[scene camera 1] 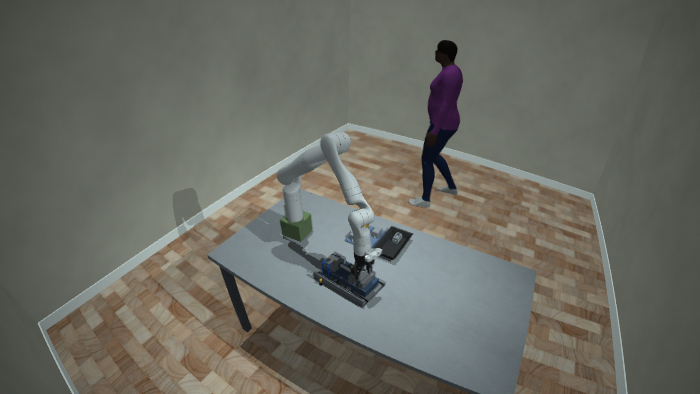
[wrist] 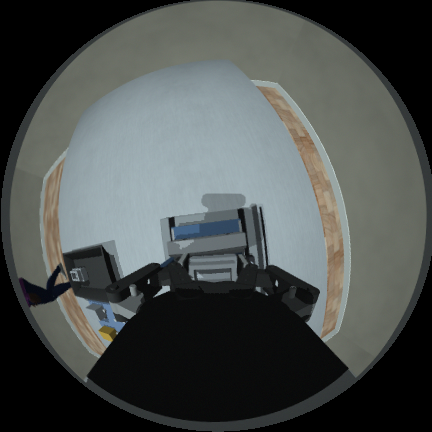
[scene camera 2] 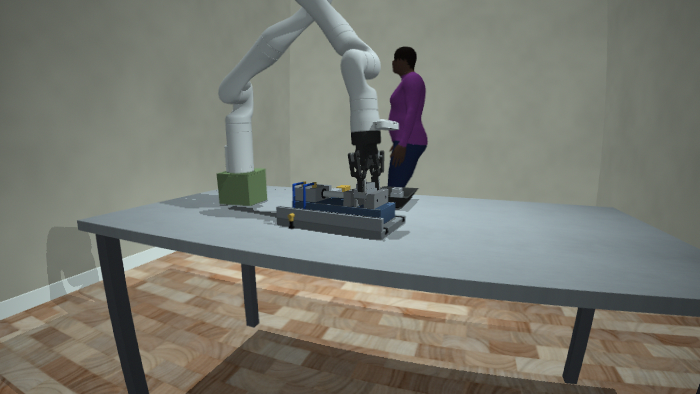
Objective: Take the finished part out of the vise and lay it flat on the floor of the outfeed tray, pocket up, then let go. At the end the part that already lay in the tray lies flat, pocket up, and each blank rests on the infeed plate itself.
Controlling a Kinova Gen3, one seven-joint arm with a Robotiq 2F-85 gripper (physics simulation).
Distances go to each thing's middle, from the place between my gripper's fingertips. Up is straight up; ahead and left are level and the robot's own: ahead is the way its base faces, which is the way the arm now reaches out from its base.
Labels:
The blue base (scene camera 2: 387, 211) lies 8 cm behind my hand, 2 cm to the left of it and 5 cm below it.

